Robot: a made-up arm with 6 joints. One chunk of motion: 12 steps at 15 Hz.
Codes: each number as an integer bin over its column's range. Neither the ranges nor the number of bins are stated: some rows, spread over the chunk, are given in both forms.
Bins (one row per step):
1: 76 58 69 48 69 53
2: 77 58 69 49 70 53
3: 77 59 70 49 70 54
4: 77 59 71 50 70 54
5: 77 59 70 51 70 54
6: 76 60 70 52 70 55
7: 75 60 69 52 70 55
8: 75 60 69 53 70 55
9: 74 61 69 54 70 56
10: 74 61 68 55 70 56
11: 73 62 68 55 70 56
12: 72 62 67 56 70 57
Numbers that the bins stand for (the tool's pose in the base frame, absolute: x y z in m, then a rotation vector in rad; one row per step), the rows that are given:
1: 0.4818 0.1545 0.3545 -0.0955 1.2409 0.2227
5: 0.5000 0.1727 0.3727 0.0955 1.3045 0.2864
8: 0.4636 0.1909 0.3545 0.2227 1.3045 0.3500
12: 0.4091 0.2273 0.3182 0.4136 1.3045 0.4773
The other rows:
2: 0.5000 0.1545 0.3545 -0.0318 1.3045 0.2227
3: 0.5000 0.1727 0.3727 -0.0318 1.3045 0.2864
4: 0.5000 0.1727 0.3909 0.0318 1.3045 0.2864
6: 0.4818 0.1909 0.3727 0.1591 1.3045 0.3500
7: 0.4636 0.1909 0.3545 0.1591 1.3045 0.3500
9: 0.4455 0.2091 0.3545 0.2864 1.3045 0.4136
10: 0.4455 0.2091 0.3364 0.3500 1.3045 0.4136
11: 0.4273 0.2273 0.3364 0.3500 1.3045 0.4136

